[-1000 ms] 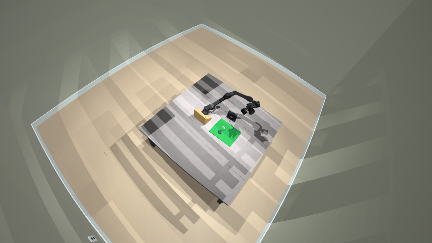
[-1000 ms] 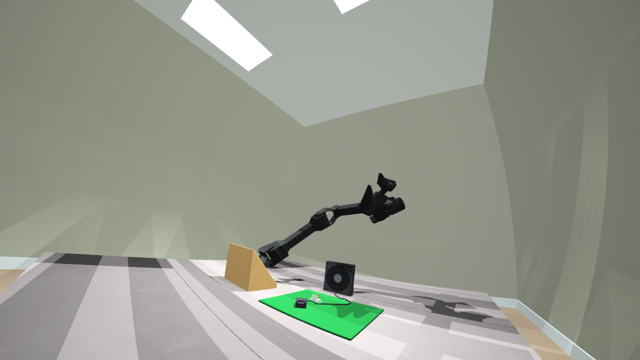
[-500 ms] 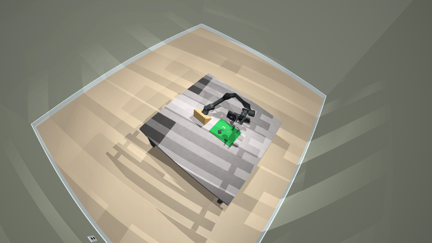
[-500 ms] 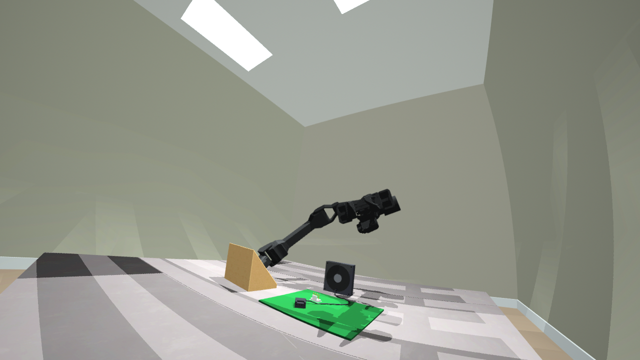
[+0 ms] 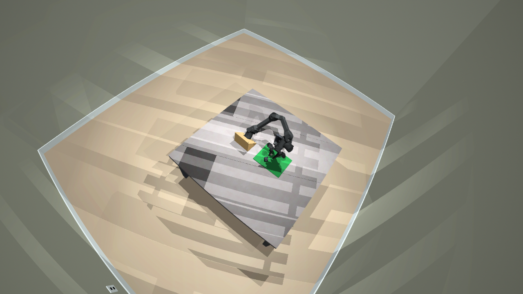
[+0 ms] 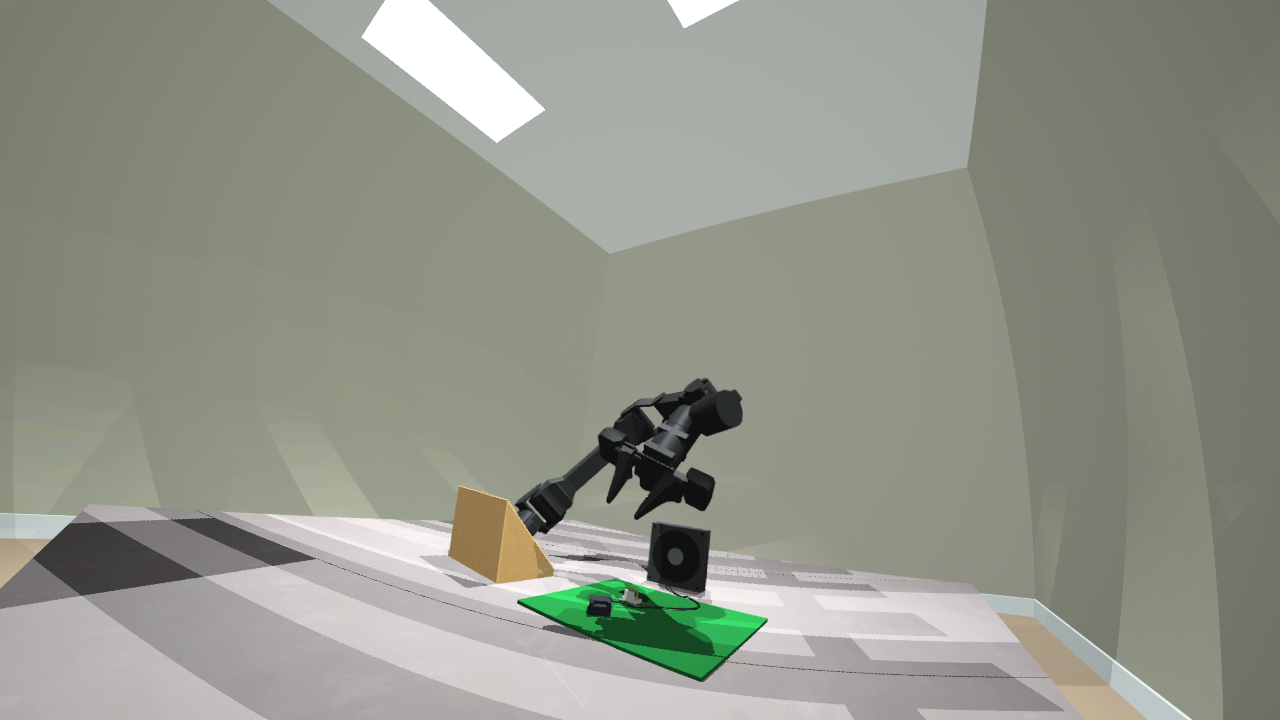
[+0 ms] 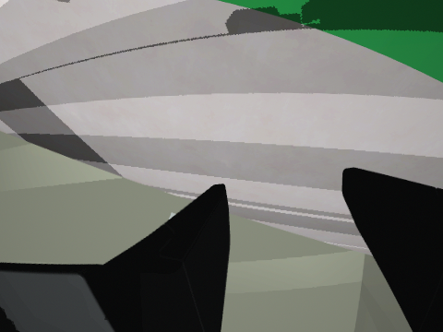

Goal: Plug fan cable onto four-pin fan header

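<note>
Right now the black fan plug is 5 cm behind my gripper tip, 3 cm to the left of it and 15 cm below it. Round my gripper tip: green board (1 cm behind, 9 cm to the left, 18 cm below); black fan (9 cm behind, 27 cm to the left, 11 cm below).
</note>
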